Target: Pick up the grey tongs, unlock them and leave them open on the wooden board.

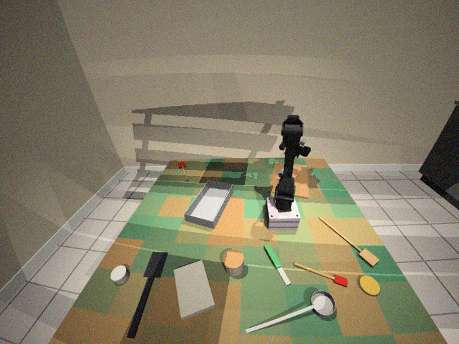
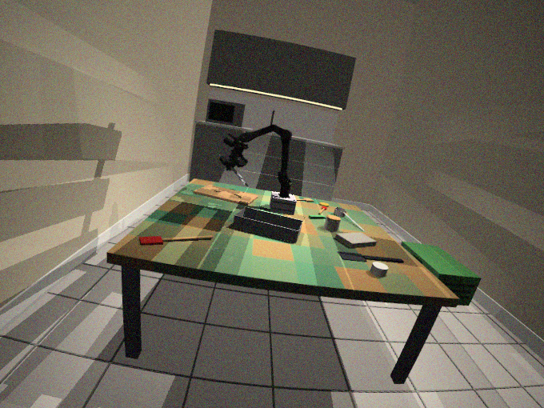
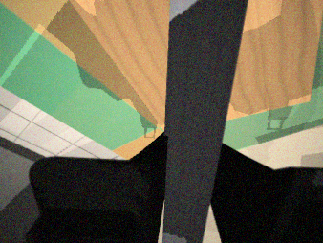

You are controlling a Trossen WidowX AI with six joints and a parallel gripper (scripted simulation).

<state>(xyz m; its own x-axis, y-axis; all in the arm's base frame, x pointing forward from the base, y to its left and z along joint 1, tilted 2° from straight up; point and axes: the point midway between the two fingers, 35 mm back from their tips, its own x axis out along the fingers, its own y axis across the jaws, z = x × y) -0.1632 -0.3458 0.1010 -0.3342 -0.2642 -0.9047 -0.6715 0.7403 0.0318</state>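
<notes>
Now: the wooden board 150 mm below my gripper tip, 30 mm ahead of it and 10 mm to the left of it. The rest, counted from my gripper tip: grey roasting tin: 550 mm ahead, 220 mm to the left, 130 mm below; green-handled tool: 600 mm to the left, 250 mm ahead, 150 mm below; red spatula: 800 mm ahead, 190 mm to the right, 150 mm below.
</notes>
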